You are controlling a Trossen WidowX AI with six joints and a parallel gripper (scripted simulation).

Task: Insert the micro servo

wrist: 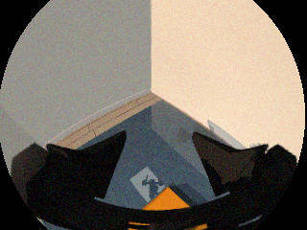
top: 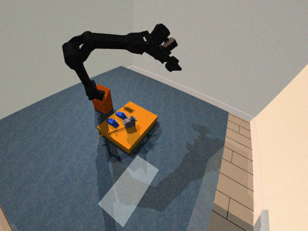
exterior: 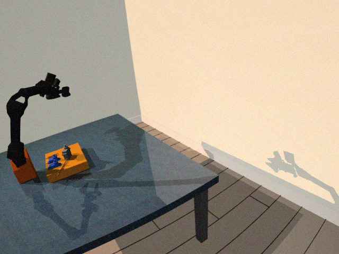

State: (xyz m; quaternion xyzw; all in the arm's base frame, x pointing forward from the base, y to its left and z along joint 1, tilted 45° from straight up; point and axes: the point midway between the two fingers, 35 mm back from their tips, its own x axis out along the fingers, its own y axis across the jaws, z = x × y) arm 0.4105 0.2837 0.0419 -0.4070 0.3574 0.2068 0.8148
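Right now the orange deck is 34 cm below my gripper tip, 24 cm to the right of it and 12 cm behind it.
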